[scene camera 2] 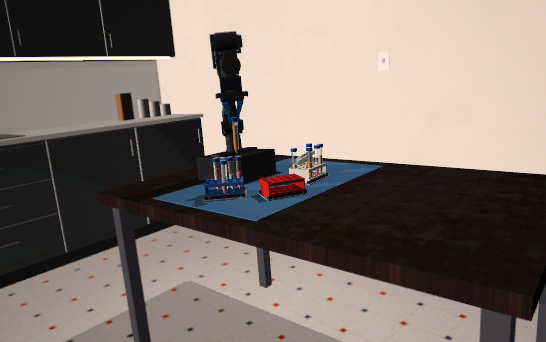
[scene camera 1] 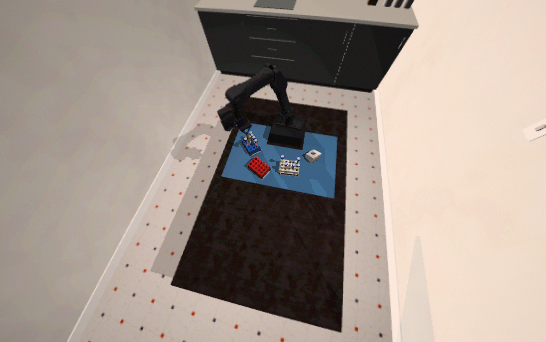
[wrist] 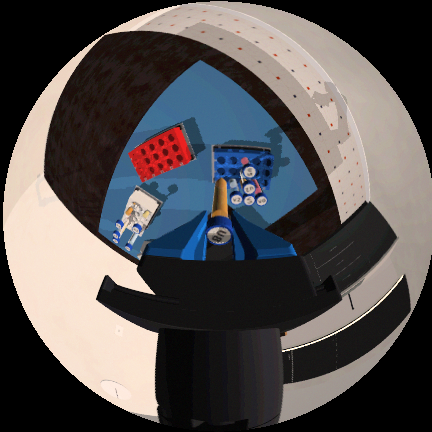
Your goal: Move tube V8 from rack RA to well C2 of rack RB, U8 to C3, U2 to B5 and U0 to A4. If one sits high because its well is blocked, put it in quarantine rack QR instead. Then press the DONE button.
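Where they show: gripper, between the fingertips: (scene camera 2: 234,123) (scene camera 1: 246,132) (wrist: 218,216); arm's base, origin of its link: (scene camera 2: 234,153) (scene camera 1: 288,123).
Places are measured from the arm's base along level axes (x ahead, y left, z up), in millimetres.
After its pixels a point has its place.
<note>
My gripper (scene camera 1: 247,130) @(x 267, y -205, z 150 mm) (scene camera 2: 233,119) @(x 267, y -205, z 150 mm) (wrist: 218,216) @(x 267, y -205, z 150 mm) is shut on tube U8 (scene camera 2: 235,139) @(x 268, y -209, z 99 mm) (wrist: 220,196) @(x 268, y -209, z 121 mm), which has orange contents and a blue cap. The tube hangs upright above and beside the blue rack (scene camera 2: 210,189) @(x 147, y -243, z -78 mm) (wrist: 227,165) @(x 244, y -209, z -42 mm). Several blue-capped tubes stand in that rack, bunched at one side in the wrist view; their labels are too small to read surely. A red rack (scene camera 1: 258,167) @(x 384, y -107, z -42 mm) (scene camera 2: 281,186) @(x 342, y -86, z -78 mm) (wrist: 160,155) @(x 362, y -121, z -42 mm) shows open wells without tubes. A white rack (scene camera 1: 289,173) @(x 351, y 103, z -80 mm) (wrist: 150,201) @(x 305, y 25, z -76 mm) holds several blue-capped tubes. Rack names are not legible. A white box (scene camera 1: 313,156) @(x 210, y 231, z -21 mm) with a dark round spot may be the DONE button.
The racks stand on a blue mat (scene camera 1: 320,182) @(x 351, y 321, z -94 mm) (scene camera 2: 255,214) @(x 456, y -314, z -94 mm) (wrist: 200,90) @(x 419, y -284, z -94 mm) on a dark table (scene camera 1: 260,245) @(x 836, y 53, z -98 mm) (scene camera 2: 425,240) @(x 921, y -224, z -97 mm). The arm's black base (scene camera 1: 286,136) @(x 113, y 15, z -3 mm) (scene camera 2: 260,164) @(x 115, y 32, z -43 mm) stands at the mat's back edge. The red rack stands between the blue and white racks.
</note>
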